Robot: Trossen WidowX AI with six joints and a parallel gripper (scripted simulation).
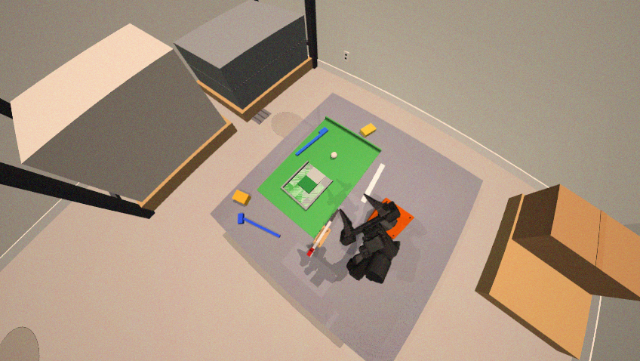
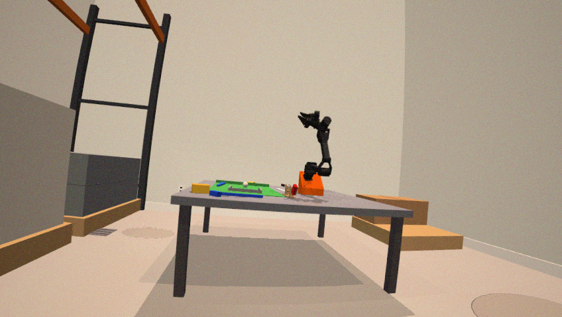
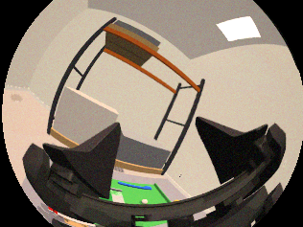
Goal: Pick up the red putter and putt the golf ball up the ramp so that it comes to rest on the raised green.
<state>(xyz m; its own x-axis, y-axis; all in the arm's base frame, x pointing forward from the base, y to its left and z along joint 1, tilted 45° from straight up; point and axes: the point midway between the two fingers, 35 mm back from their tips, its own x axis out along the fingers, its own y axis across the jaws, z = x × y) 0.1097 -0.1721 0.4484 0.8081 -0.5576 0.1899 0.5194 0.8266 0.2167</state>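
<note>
My gripper tip is 510 mm above the red putter, 70 mm to the right of it and 50 mm short of it. Also, from my gripper tip: white bar: 560 mm below, 360 mm to the right, 50 mm behind; wooden putter stand: 530 mm below, 90 mm to the left, 60 mm ahead; green mat: 560 mm below, 280 mm ahead, 270 mm to the right.
</note>
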